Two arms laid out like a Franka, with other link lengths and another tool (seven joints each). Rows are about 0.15 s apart.
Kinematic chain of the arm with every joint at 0, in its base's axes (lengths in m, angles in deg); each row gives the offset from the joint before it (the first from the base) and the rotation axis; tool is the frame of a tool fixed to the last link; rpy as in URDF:
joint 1: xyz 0 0 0.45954 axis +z
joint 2: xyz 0 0 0 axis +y
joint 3: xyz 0 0 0.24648 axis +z
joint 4: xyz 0.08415 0 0 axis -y
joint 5: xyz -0.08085 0 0.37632 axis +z
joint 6: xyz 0 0 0 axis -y
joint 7: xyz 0.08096 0 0 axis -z
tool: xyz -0.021 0.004 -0.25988 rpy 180 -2.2 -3.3
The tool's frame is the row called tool.
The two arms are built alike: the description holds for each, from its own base.
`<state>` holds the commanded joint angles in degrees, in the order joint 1, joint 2, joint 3, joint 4, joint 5, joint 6, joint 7, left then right.
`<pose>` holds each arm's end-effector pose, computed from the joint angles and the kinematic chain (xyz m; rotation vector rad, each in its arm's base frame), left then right.
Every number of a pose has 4 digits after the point. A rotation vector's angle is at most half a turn.
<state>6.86 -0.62 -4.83 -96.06 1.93 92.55 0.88 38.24 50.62 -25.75 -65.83 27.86 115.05 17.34</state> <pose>0.5099 0.0310 0.4894 -3.1099 0.0629 0.0216 0.6380 0.2822 0.2320 -3.0146 0.2769 -0.0875</pose>
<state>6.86 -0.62 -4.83 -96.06 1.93 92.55 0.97 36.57 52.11 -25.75 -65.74 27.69 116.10 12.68</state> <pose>0.5099 0.0311 0.4894 -3.1099 0.0653 0.0216 0.6457 0.2586 0.2162 -3.0357 0.1986 -0.0978</pose>
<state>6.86 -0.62 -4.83 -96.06 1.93 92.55 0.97 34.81 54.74 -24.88 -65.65 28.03 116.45 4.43</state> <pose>0.5099 0.0311 0.4894 -3.1099 0.0653 0.0216 0.6408 0.2391 0.1844 -3.0535 0.0186 -0.0529</pose>
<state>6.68 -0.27 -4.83 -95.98 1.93 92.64 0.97 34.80 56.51 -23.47 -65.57 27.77 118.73 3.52</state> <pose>0.5109 0.0295 0.4870 -3.1105 0.0704 0.0264 0.6376 0.2478 0.1635 -3.0520 -0.0254 -0.0597</pose>
